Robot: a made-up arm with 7 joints. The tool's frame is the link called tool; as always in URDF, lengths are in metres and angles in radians. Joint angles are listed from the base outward.
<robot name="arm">
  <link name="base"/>
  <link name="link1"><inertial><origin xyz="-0.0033 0.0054 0.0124"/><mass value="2.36"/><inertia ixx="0.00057" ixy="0" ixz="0" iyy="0.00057" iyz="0" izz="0.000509"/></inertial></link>
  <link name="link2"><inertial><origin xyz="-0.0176 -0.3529 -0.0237"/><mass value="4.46"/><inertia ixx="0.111" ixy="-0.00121" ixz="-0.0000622" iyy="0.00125" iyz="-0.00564" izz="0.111"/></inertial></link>
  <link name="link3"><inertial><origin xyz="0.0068 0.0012 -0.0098"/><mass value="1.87"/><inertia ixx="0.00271" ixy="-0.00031" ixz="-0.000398" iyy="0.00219" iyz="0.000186" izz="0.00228"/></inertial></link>
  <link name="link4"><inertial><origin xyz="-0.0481 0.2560 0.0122"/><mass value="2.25"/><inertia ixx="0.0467" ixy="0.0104" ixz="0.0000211" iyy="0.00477" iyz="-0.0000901" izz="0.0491"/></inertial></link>
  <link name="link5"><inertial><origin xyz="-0.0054 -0.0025 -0.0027"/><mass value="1.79"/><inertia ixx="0.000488" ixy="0" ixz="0" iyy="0.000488" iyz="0" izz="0.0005"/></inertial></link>
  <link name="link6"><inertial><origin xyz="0.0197 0.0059 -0.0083"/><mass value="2.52"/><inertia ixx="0.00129" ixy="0" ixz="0" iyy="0.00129" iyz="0" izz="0.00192"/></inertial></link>
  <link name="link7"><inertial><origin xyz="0.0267 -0.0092 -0.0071"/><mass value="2.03"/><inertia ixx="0.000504" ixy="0" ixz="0" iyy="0.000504" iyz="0" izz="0.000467"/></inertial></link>
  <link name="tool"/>
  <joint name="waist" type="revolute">
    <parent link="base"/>
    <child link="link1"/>
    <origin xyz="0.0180 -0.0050 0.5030"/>
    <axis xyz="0 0 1"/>
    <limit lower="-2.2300" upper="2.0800"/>
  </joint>
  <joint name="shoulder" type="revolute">
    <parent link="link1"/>
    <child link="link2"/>
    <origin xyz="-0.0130 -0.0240 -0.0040" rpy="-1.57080 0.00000 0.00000"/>
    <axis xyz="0 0 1"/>
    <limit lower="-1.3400" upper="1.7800"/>
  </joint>
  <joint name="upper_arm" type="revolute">
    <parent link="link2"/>
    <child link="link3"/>
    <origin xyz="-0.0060 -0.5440 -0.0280" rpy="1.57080 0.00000 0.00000"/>
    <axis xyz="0 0 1"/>
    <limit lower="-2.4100" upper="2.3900"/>
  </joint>
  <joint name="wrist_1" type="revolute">
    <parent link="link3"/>
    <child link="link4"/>
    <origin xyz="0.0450 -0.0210 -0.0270" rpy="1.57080 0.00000 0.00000"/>
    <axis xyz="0 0 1"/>
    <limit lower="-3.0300" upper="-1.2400"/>
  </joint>
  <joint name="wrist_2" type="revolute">
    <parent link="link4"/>
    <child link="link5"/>
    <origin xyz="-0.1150 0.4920 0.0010" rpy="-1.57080 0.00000 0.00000"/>
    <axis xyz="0 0 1"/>
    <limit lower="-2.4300" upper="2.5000"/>
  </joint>
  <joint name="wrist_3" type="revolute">
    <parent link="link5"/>
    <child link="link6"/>
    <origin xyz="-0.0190 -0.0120 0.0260" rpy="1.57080 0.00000 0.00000"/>
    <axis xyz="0 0 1"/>
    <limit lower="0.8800" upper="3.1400"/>
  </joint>
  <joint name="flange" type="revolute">
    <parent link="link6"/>
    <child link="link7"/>
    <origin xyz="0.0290 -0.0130 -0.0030" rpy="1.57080 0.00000 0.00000"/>
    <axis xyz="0 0 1"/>
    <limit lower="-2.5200" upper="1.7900"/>
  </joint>
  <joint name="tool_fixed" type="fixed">
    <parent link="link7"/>
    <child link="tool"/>
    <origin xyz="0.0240 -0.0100 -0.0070" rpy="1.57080 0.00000 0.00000"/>
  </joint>
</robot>
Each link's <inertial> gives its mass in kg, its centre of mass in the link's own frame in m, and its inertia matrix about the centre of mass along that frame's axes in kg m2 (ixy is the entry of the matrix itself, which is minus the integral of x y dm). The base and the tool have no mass. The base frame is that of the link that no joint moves.
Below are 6 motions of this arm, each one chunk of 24 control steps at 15 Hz.
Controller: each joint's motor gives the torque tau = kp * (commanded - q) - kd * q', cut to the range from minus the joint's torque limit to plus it. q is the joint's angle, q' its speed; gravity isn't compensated. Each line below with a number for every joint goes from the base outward.
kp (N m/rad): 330 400 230 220 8 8.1 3
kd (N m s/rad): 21 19 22 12 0.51 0.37 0.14
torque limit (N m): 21 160 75 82 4.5 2.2 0.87
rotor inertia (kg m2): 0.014 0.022 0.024 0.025 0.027 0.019 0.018
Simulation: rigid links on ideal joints. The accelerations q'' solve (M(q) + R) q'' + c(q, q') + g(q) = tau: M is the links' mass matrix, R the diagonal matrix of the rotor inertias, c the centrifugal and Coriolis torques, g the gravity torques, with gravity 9.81 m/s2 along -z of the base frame. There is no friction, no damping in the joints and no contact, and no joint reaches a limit. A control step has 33 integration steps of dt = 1/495 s. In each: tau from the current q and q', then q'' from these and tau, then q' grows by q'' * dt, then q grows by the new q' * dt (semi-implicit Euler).
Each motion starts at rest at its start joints. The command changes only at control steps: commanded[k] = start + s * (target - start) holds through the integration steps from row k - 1 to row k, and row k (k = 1, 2, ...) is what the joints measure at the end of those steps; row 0 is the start. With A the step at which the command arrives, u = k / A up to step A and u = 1 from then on. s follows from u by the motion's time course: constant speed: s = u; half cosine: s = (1 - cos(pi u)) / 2; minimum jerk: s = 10 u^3 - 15 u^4 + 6 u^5; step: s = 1 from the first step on.
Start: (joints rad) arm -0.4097 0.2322 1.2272 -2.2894 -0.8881 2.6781 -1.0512
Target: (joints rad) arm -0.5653 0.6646 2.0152 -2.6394 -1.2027 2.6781 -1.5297
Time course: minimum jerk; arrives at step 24
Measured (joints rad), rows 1 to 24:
1: -0.4061 0.2466 1.2234 -2.3171 -0.8854 2.6505 -1.0417
2: -0.4043 0.2769 1.2146 -2.3758 -0.9117 2.5850 -1.0324
3: -0.4080 0.3069 1.2030 -2.4338 -0.9679 2.5167 -1.0435
4: -0.4163 0.3273 1.1963 -2.4707 -1.0236 2.4789 -1.0749
5: -0.4255 0.3382 1.2016 -2.4815 -1.0525 2.4812 -1.1118
6: -0.4332 0.3460 1.2213 -2.4735 -1.0472 2.5082 -1.1390
7: -0.4394 0.3572 1.2539 -2.4606 -1.0196 2.5384 -1.1515
8: -0.4453 0.3753 1.2957 -2.4560 -0.9917 2.5584 -1.1552
9: -0.4520 0.4005 1.3431 -2.4668 -0.9822 2.5646 -1.1626
10: -0.4601 0.4309 1.3938 -2.4929 -0.9981 2.5594 -1.1851
11: -0.4694 0.4638 1.4469 -2.5286 -1.0346 2.5490 -1.2262
12: -0.4798 0.4968 1.5024 -2.5665 -1.0813 2.5411 -1.2802
13: -0.4907 0.5283 1.5601 -2.6007 -1.1272 2.5406 -1.3361
14: -0.5017 0.5581 1.6190 -2.6286 -1.1647 2.5470 -1.3843
15: -0.5127 0.5864 1.6769 -2.6507 -1.1912 2.5564 -1.4213
16: -0.5233 0.6132 1.7318 -2.6693 -1.2091 2.5649 -1.4499
17: -0.5333 0.6379 1.7817 -2.6866 -1.2232 2.5711 -1.4750
18: -0.5422 0.6595 1.8254 -2.7035 -1.2377 2.5752 -1.4997
19: -0.5495 0.6771 1.8624 -2.7197 -1.2543 2.5781 -1.5235
20: -0.5551 0.6902 1.8922 -2.7341 -1.2718 2.5801 -1.5432
21: -0.5589 0.6988 1.9149 -2.7452 -1.2875 2.5814 -1.5558
22: -0.5613 0.7034 1.9306 -2.7523 -1.2990 2.5821 -1.5606
23: -0.5627 0.7050 1.9401 -2.7553 -1.3047 2.5820 -1.5596
24: -0.5634 0.7047 1.9448 -2.7552 -1.3048 2.5814 -1.5564

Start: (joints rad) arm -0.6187 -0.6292 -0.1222 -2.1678 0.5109 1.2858 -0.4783
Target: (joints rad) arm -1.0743 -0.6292 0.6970 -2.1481 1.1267 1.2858 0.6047
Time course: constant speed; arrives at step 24
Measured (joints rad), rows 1 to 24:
1: -0.6297 -0.6405 -0.1141 -2.2099 0.5268 1.2830 -0.4563
2: -0.6517 -0.6530 -0.0971 -2.2868 0.5651 1.2203 -0.3840
3: -0.6746 -0.6492 -0.0724 -2.3521 0.6080 1.1343 -0.2622
4: -0.6932 -0.6310 -0.0397 -2.3886 0.6408 1.0934 -0.1219
5: -0.7082 -0.6098 -0.0014 -2.3967 0.6661 1.1067 -0.0098
6: -0.7231 -0.5962 0.0392 -2.3857 0.6916 1.1408 0.0446
7: -0.7401 -0.5949 0.0795 -2.3668 0.7189 1.1661 0.0464
8: -0.7591 -0.6044 0.1185 -2.3481 0.7457 1.1750 0.0281
9: -0.7793 -0.6194 0.1564 -2.3338 0.7706 1.1728 0.0228
10: -0.7995 -0.6338 0.1940 -2.3245 0.7948 1.1668 0.0465
11: -0.8191 -0.6432 0.2318 -2.3199 0.8197 1.1612 0.0961
12: -0.8379 -0.6457 0.2702 -2.3191 0.8464 1.1575 0.1584
13: -0.8564 -0.6424 0.3090 -2.3214 0.8748 1.1558 0.2200
14: -0.8750 -0.6360 0.3476 -2.3256 0.9045 1.1556 0.2736
15: -0.8940 -0.6295 0.3856 -2.3305 0.9348 1.1565 0.3194
16: -0.9135 -0.6252 0.4227 -2.3343 0.9649 1.1581 0.3614
17: -0.9331 -0.6241 0.4592 -2.3358 0.9944 1.1603 0.4033
18: -0.9526 -0.6258 0.4954 -2.3344 1.0229 1.1631 0.4463
19: -0.9718 -0.6295 0.5319 -2.3305 1.0505 1.1660 0.4889
20: -0.9906 -0.6339 0.5689 -2.3251 1.0773 1.1685 0.5296
21: -1.0091 -0.6380 0.6066 -2.3195 1.1039 1.1701 0.5678
22: -1.0275 -0.6414 0.6448 -2.3148 1.1307 1.1708 0.6047
23: -1.0459 -0.6439 0.6832 -2.3116 1.1579 1.1709 0.6422
24: -1.0646 -0.6456 0.7215 -2.3097 1.1858 1.1710 0.6818

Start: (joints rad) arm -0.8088 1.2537 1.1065 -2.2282 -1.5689 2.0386 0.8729
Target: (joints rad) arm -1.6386 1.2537 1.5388 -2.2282 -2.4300 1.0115 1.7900
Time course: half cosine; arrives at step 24
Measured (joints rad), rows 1 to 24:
1: -0.8083 1.2893 1.0928 -2.2227 -1.5641 2.0209 0.8744
2: -0.8091 1.3548 1.0545 -2.2157 -1.5372 1.9458 0.8836
3: -0.8171 1.4097 1.0067 -2.2145 -1.4972 1.8257 0.9025
4: -0.8363 1.4388 0.9693 -2.2204 -1.4720 1.7117 0.9240
5: -0.8672 1.4428 0.9556 -2.2290 -1.4842 1.6227 0.9407
6: -0.9062 1.4295 0.9665 -2.2330 -1.5328 1.5823 0.9547
7: -0.9495 1.4101 0.9952 -2.2287 -1.5995 1.6098 0.9791
8: -0.9946 1.3929 1.0344 -2.2187 -1.6682 1.6339 1.0250
9: -1.0410 1.3816 1.0749 -2.2101 -1.7310 1.6085 1.0898
10: -1.0897 1.3773 1.1101 -2.2081 -1.7887 1.5467 1.1582
11: -1.1412 1.3789 1.1382 -2.2128 -1.8463 1.4738 1.2141
12: -1.1949 1.3838 1.1604 -2.2210 -1.9064 1.4028 1.2518
13: -1.2498 1.3891 1.1797 -2.2287 -1.9676 1.3359 1.2770
14: -1.3046 1.3925 1.1991 -2.2331 -2.0268 1.2731 1.3016
15: -1.3583 1.3931 1.2204 -2.2336 -2.0820 1.2149 1.3358
16: -1.4104 1.3914 1.2439 -2.2314 -2.1330 1.1621 1.3834
17: -1.4598 1.3884 1.2685 -2.2282 -2.1804 1.1144 1.4409
18: -1.5057 1.3854 1.2926 -2.2258 -2.2247 1.0716 1.5007
19: -1.5469 1.3831 1.3145 -2.2253 -2.2658 1.0339 1.5554
20: -1.5820 1.3818 1.3333 -2.2266 -2.3027 1.0020 1.5999
21: -1.6103 1.3815 1.3484 -2.2292 -2.3341 0.9769 1.6328
22: -1.6310 1.3817 1.3598 -2.2322 -2.3588 0.9590 1.6549
23: -1.6442 1.3820 1.3676 -2.2349 -2.3759 0.9485 1.6680
24: -1.6501 1.3822 1.3722 -2.2366 -2.3849 0.9453 1.6732

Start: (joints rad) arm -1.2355 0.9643 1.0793 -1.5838 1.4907 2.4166 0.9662
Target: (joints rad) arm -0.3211 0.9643 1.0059 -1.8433 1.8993 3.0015 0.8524
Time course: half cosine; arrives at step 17
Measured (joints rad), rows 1 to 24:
1: -1.2334 0.9914 1.0745 -1.5907 1.4878 2.4199 0.9627
2: -1.2219 1.0500 1.0450 -1.6102 1.4908 2.4296 0.9483
3: -1.2011 1.1193 0.9952 -1.6382 1.5043 2.4574 0.9190
4: -1.1704 1.1821 0.9379 -1.6707 1.5265 2.5003 0.8813
5: -1.1291 1.2257 0.8874 -1.7055 1.5567 2.5444 0.8490
6: -1.0753 1.2437 0.8537 -1.7385 1.5941 2.5826 0.8331
7: -1.0060 1.2365 0.8396 -1.7628 1.6320 2.6191 0.8332
8: -0.9210 1.2109 0.8425 -1.7734 1.6588 2.6586 0.8369
9: -0.8239 1.1769 0.8582 -1.7725 1.6681 2.6983 0.8305
10: -0.7217 1.1441 0.8818 -1.7692 1.6669 2.7324 0.8102
11: -0.6209 1.1188 0.9079 -1.7744 1.6726 2.7598 0.7847
12: -0.5255 1.1045 0.9307 -1.7935 1.7006 2.7837 0.7689
13: -0.4385 1.1026 0.9462 -1.8251 1.7542 2.8054 0.7730
14: -0.3620 1.1118 0.9518 -1.8631 1.8230 2.8245 0.7958
15: -0.2978 1.1275 0.9472 -1.8996 1.8870 2.8425 0.8243
16: -0.2466 1.1442 0.9350 -1.9271 1.9268 2.8603 0.8412
17: -0.2119 1.1571 0.9221 -1.9421 1.9358 2.8703 0.8375
18: -0.1972 1.1633 0.9129 -1.9447 1.9235 2.8690 0.8181
19: -0.2048 1.1623 0.9097 -1.9381 1.9043 2.8624 0.7961
20: -0.2354 1.1556 0.9119 -1.9272 1.8879 2.8578 0.7827
21: -0.2774 1.1436 0.9091 -1.9126 1.8760 2.8691 0.7814
22: -0.3152 1.1305 0.8981 -1.8949 1.8541 2.9021 0.7823
23: -0.3437 1.1221 0.8857 -1.8792 1.8213 2.9333 0.7743
24: -0.3610 1.1198 0.8755 -1.8705 1.7939 2.9461 0.7588

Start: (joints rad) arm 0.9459 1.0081 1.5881 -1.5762 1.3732 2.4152 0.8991
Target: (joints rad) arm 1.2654 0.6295 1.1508 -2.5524 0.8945 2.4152 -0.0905
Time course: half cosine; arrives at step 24
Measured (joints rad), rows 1 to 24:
1: 0.9457 1.0345 1.5828 -1.5943 1.3750 2.4184 0.8985
2: 0.9509 1.0862 1.5461 -1.6279 1.3971 2.4323 0.9009
3: 0.9594 1.1421 1.4842 -1.6635 1.4189 2.4616 0.8927
4: 0.9663 1.1871 1.4139 -1.6998 1.4185 2.4928 0.8593
5: 0.9701 1.2104 1.3500 -1.7392 1.4013 2.5115 0.8048
6: 0.9724 1.2069 1.3020 -1.7824 1.3840 2.5154 0.7490
7: 0.9769 1.1781 1.2738 -1.8279 1.3712 2.5096 0.7074
8: 0.9870 1.1309 1.2637 -1.8739 1.3543 2.4983 0.6773
9: 1.0047 1.0751 1.2660 -1.9203 1.3253 2.4823 0.6440
10: 1.0304 1.0203 1.2733 -1.9704 1.2853 2.4617 0.5950
11: 1.0629 0.9734 1.2786 -2.0279 1.2427 2.4369 0.5289
12: 1.0996 0.9371 1.2771 -2.0951 1.2076 2.4090 0.4558
13: 1.1364 0.9107 1.2664 -2.1706 1.1861 2.3802 0.3900
14: 1.1688 0.8908 1.2470 -2.2496 1.1777 2.3555 0.3416
15: 1.1928 0.8729 1.2211 -2.3257 1.1758 2.3413 0.3102
16: 1.2074 0.8534 1.1919 -2.3925 1.1719 2.3409 0.2864
17: 1.2146 0.8308 1.1628 -2.4464 1.1586 2.3522 0.2575
18: 1.2188 0.8064 1.1365 -2.4872 1.1334 2.3680 0.2159
19: 1.2240 0.7827 1.1151 -2.5181 1.0994 2.3803 0.1631
20: 1.2321 0.7622 1.0997 -2.5430 1.0632 2.3841 0.1081
21: 1.2426 0.7466 1.0899 -2.5652 1.0318 2.3789 0.0615
22: 1.2536 0.7359 1.0845 -2.5856 1.0100 2.3677 0.0311
23: 1.2625 0.7298 1.0820 -2.6028 0.9995 2.3553 0.0187
24: 1.2677 0.7275 1.0812 -2.6142 0.9994 2.3462 0.0215

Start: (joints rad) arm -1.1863 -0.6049 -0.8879 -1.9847 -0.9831 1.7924 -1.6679
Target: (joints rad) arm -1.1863 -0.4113 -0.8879 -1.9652 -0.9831 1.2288 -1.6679
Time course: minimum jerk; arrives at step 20
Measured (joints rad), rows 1 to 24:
1: -1.1818 -0.6217 -0.8970 -2.0224 -0.9903 1.7865 -1.6650
2: -1.1810 -0.6420 -0.9244 -2.0931 -1.0265 1.7486 -1.6563
3: -1.1848 -0.6480 -0.9604 -2.1535 -1.0757 1.6848 -1.6393
4: -1.1895 -0.6425 -0.9887 -2.1854 -1.1106 1.6280 -1.6122
5: -1.1923 -0.6322 -1.0015 -2.1878 -1.1197 1.5972 -1.5842
6: -1.1930 -0.6201 -1.0012 -2.1695 -1.1065 1.5837 -1.5701
7: -1.1928 -0.6062 -0.9935 -2.1440 -1.0826 1.5690 -1.5766
8: -1.1929 -0.5903 -0.9839 -2.1226 -1.0601 1.5417 -1.5974
9: -1.1932 -0.5720 -0.9759 -2.1116 -1.0468 1.4998 -1.6183
10: -1.1930 -0.5512 -0.9708 -2.1113 -1.0440 1.4472 -1.6258
11: -1.1917 -0.5282 -0.9680 -2.1182 -1.0482 1.3904 -1.6141
12: -1.1894 -0.5037 -0.9656 -2.1277 -1.0548 1.3356 -1.5869
13: -1.1864 -0.4795 -0.9623 -2.1360 -1.0602 1.2877 -1.5549
14: -1.1833 -0.4575 -0.9576 -2.1410 -1.0628 1.2488 -1.5296
15: -1.1806 -0.4393 -0.9520 -2.1425 -1.0625 1.2192 -1.5173
16: -1.1787 -0.4256 -0.9465 -2.1413 -1.0603 1.1978 -1.5175
17: -1.1777 -0.4167 -0.9421 -2.1389 -1.0574 1.1833 -1.5247
18: -1.1779 -0.4122 -0.9394 -2.1365 -1.0549 1.1746 -1.5326
19: -1.1789 -0.4114 -0.9385 -2.1347 -1.0531 1.1703 -1.5373
20: -1.1807 -0.4130 -0.9394 -2.1335 -1.0521 1.1686 -1.5380
21: -1.1830 -0.4158 -0.9416 -2.1328 -1.0516 1.1674 -1.5366
22: -1.1854 -0.4186 -0.9445 -2.1322 -1.0512 1.1655 -1.5352
23: -1.1874 -0.4208 -0.9475 -2.1315 -1.0506 1.1633 -1.5349
24: -1.1888 -0.4222 -0.9499 -2.1309 -1.0500 1.1618 -1.5356

